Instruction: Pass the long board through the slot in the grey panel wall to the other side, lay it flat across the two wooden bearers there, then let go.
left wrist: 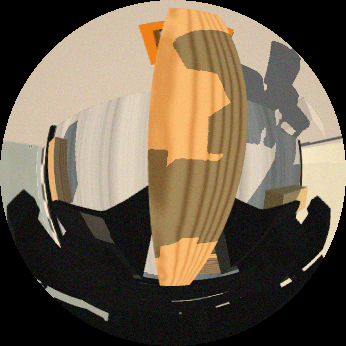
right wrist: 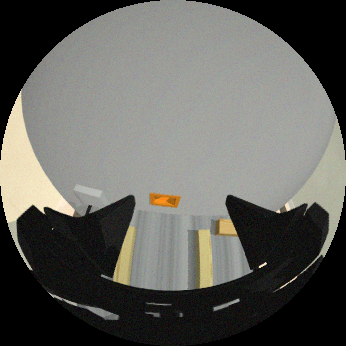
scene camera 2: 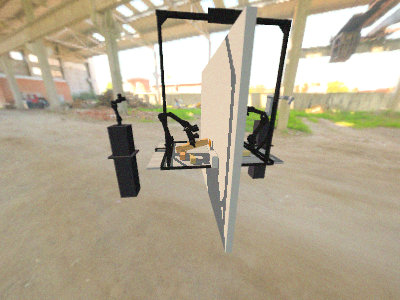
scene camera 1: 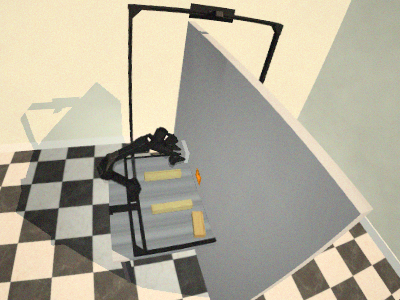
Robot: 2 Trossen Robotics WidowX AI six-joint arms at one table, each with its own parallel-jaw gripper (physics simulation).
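Places are measured from the left arm's base along level axes (x ahead, y left, z up), in millimetres.
Where they show: left gripper, fingertip midpoint: [left wrist: 179, 186] [scene camera 2: 195, 146]; right gripper, fingertip midpoint: [right wrist: 181, 200] [scene camera 1: 182, 154]; right arm's base, link origin: [right wrist: 169, 315] [scene camera 2: 251, 148] [scene camera 1: 132, 197].
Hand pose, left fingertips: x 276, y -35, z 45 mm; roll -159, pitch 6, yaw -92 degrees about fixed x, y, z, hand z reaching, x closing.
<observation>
Things, the pixels of their top centre, and the offset from my left fingertips. "spot": a spot on its surface instead.
- orange-rimmed slot, surface spot: [left wrist: 147, 46] spot: dz +35, dx +155, dy +35 mm
- wooden block, top centre: [right wrist: 235, 226] [scene camera 1: 198, 222] dz -26, dx +280, dy +288 mm
- pale bracket, surface spot: [right wrist: 88, 192] [scene camera 1: 184, 148] spot: dz +37, dx +230, dy -289 mm
The long board [scene camera 2: 192, 146] [left wrist: 195, 125] is held by my left gripper [scene camera 2: 194, 141] [left wrist: 179, 186], which is shut on it. It slopes toward the wall; its far end overlaps the orange-rimmed slot [scene camera 1: 198, 176] [scene camera 2: 210, 144] [left wrist: 147, 46] [right wrist: 165, 195] in the left wrist view. I cannot tell whether its tip is inside. The panel wall [scene camera 1: 260, 150] [scene camera 2: 217, 90] [left wrist: 100, 65] [right wrist: 175, 100] stands upright between the arms. My right gripper [scene camera 1: 180, 153] [right wrist: 181, 200] is open and empty, facing the wall above the table. Two pale wooden bearers [scene camera 1: 163, 175] [right wrist: 204, 257] lie below it.
A wooden block [scene camera 1: 198, 223] [right wrist: 227, 228] lies near the wall on the bearers' side. Small blocks [scene camera 2: 193, 159] [left wrist: 61, 170] lie on the board's side. A pale bracket [scene camera 1: 185, 151] [right wrist: 88, 192] stands at the wall's foot. A black frame [scene camera 1: 130, 75] [scene camera 2: 162, 65] surrounds the table.
</observation>
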